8 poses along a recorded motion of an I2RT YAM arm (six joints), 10 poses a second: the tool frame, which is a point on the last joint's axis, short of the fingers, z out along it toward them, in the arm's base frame.
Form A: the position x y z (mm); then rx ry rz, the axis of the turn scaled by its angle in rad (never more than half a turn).
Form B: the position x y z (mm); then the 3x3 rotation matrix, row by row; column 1 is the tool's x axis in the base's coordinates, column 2 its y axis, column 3 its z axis. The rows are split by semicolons. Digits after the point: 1 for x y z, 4 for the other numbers.
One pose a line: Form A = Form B
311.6, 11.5, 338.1, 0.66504, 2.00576, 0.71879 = 311.6, 11.5, 338.1; -0.4708, 0.1780, 0.8641; 0.6863, 0.6893, 0.2319; -0.5543, 0.7022, -0.4467
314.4, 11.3, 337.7, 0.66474, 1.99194, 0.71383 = 314.4, 11.3, 337.7; -0.4589, 0.1747, 0.8711; 0.6882, 0.6900, 0.2242; -0.5619, 0.7024, -0.4369
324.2, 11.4, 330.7, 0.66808, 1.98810, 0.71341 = 324.2, 11.4, 330.7; -0.4553, 0.1758, 0.8728; 0.6907, 0.6884, 0.2216; -0.5619, 0.7037, -0.4348
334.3, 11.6, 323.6, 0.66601, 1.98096, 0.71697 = 334.3, 11.6, 323.6; -0.4511, 0.1708, 0.8760; 0.6919, 0.6869, 0.2224; -0.5637, 0.7064, -0.4281
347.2, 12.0, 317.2, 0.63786, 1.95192, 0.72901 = 347.2, 12.0, 317.2; -0.4368, 0.1375, 0.8890; 0.6866, 0.6895, 0.2307; -0.5812, 0.7111, -0.3956
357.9, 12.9, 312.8, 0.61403, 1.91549, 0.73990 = 357.9, 12.9, 312.8; -0.4152, 0.1046, 0.9037; 0.6849, 0.6897, 0.2349; -0.5988, 0.7165, -0.3580
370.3, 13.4, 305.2, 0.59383, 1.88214, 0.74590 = 370.3, 13.4, 305.2; -0.3934, 0.0766, 0.9162; 0.6834, 0.6910, 0.2357; -0.6150, 0.7188, -0.3242
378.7, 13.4, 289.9, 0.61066, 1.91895, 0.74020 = 378.7, 13.4, 289.9; -0.4185, 0.1034, 0.9023; 0.6825, 0.6912, 0.2374; -0.5992, 0.7152, -0.3599
